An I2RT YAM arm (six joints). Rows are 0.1 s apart.
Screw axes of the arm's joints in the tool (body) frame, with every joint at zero. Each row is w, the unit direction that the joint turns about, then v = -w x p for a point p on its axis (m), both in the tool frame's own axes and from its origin. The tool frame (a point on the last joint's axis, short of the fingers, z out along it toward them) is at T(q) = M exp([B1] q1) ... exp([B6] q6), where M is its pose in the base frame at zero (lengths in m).
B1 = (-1, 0, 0, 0, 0.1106, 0)
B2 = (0, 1, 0, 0.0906, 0, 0.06)
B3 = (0, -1, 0, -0.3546, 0, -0.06)
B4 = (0, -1, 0, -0.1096, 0, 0)
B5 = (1, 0, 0, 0, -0.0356, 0)
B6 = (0, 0, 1, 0, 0, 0)
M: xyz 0.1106 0 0.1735 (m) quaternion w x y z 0.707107 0 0.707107 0
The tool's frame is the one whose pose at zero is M.
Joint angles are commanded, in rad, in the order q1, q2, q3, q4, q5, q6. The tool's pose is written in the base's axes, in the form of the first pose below.
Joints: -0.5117, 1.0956, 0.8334, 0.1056, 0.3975, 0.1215
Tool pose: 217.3 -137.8 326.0 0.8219 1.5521 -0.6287
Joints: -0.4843, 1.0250, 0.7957, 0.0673, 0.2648, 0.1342
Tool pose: 209.9 -121.0 324.4 0.7174 1.5981 -0.4859
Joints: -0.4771, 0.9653, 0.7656, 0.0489, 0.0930, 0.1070
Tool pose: 202.8 -108.5 324.3 0.5651 1.6391 -0.3532
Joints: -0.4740, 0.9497, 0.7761, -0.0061, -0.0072, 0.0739
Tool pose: 201.1 -102.9 325.4 0.4708 1.6950 -0.2856
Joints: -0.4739, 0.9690, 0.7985, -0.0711, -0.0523, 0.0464
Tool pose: 204.2 -102.6 322.5 0.4319 1.7675 -0.2558
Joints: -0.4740, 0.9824, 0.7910, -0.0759, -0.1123, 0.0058
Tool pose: 207.3 -101.8 316.5 0.3607 1.8066 -0.2251
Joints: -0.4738, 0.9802, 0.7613, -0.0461, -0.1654, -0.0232
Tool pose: 207.8 -99.9 309.6 0.2962 1.8126 -0.1975
